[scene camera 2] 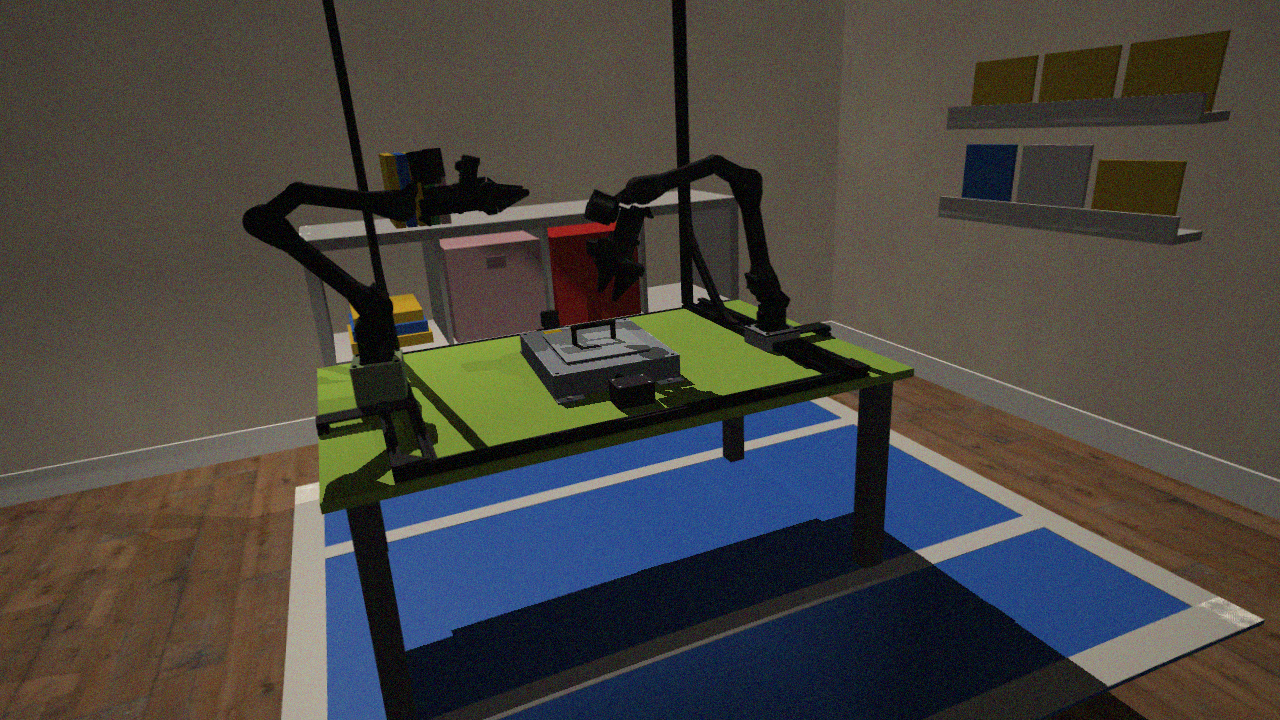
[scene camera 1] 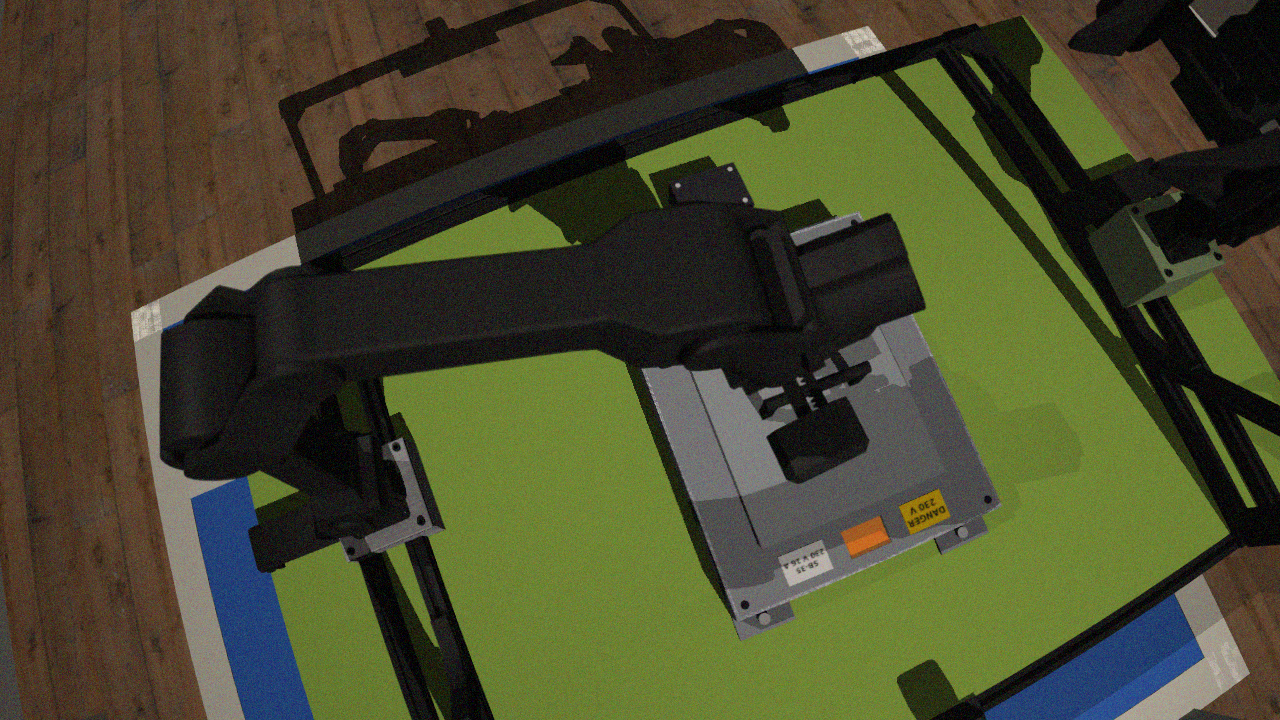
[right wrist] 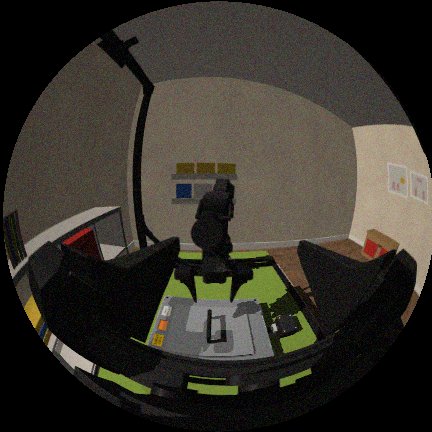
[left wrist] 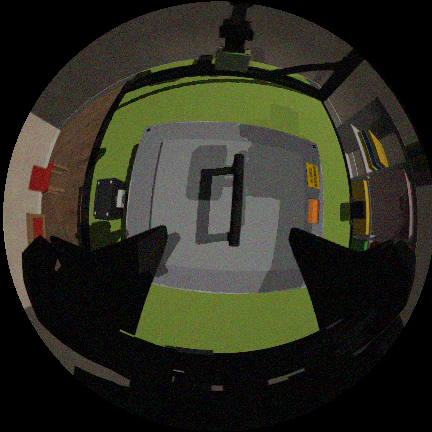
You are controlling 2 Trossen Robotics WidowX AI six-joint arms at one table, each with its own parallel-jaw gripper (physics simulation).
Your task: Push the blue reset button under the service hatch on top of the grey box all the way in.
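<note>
The grey box (scene camera 1: 693,465) (scene camera 2: 572,381) (left wrist: 200,278) (right wrist: 175,332) lies on the green table. Its hatch (scene camera 1: 895,456) (left wrist: 265,220) (right wrist: 245,337) is down and carries a black bar handle (scene camera 2: 593,330) (left wrist: 238,200) (right wrist: 209,325). The blue reset button does not show in any view. My left gripper (scene camera 2: 610,289) (left wrist: 230,233) (right wrist: 213,302) is open and empty, pointing down above the box, its fingers apart on either side of the handle in the left wrist view. In scene camera 1 the left arm hides part of the hatch. My right gripper (scene camera 2: 526,192) (right wrist: 241,245) is open and empty, raised away from the box.
A small dark block (scene camera 1: 711,184) (scene camera 2: 632,390) (left wrist: 107,199) (right wrist: 288,325) stands beside the box. An orange block (scene camera 1: 865,536) (left wrist: 313,211) (right wrist: 163,325) sits between labels on the box's opposite edge. Black rails (scene camera 2: 716,410) run around the table. A shelf unit (scene camera 2: 308,234) stands behind.
</note>
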